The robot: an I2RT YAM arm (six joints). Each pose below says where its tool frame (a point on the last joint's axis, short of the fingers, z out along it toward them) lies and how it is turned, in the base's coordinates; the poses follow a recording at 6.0 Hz.
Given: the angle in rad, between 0 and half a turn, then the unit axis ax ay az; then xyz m.
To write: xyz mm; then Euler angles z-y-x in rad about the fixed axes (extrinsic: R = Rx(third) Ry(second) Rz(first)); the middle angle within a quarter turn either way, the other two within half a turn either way. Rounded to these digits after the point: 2 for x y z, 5 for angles.
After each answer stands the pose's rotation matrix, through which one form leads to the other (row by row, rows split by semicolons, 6 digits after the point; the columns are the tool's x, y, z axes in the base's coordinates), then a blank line. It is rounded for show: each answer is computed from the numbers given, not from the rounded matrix.
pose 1, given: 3.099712 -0.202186 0.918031 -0.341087 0.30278 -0.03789 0.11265
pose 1, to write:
302.78 -37.89 112.65 2.77069 0.17723 2.46346
-0.917401 -0.356782 0.176302; -0.385344 0.685699 -0.617517; 0.099429 -0.634447 -0.766545

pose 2, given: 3.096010 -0.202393 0.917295 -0.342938 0.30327 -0.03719 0.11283
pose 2, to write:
303.27 -37.19 112.83 2.77179 0.18154 2.46010
-0.917078 -0.355489 0.180543; -0.386742 0.683026 -0.619602; 0.096946 -0.638047 -0.763870

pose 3, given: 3.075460 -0.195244 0.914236 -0.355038 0.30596 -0.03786 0.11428
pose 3, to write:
305.96 -37.86 114.28 2.79474 0.20024 2.43595
-0.921657 -0.333146 0.198903; -0.380071 0.672014 -0.635565; 0.078070 -0.661370 -0.745986

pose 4, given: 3.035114 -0.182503 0.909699 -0.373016 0.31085 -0.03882 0.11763
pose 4, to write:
310.85 -38.82 117.63 2.83725 0.23459 2.39946
-0.927910 -0.291462 0.232448; -0.370748 0.656080 -0.657346; 0.039087 -0.696138 -0.716843

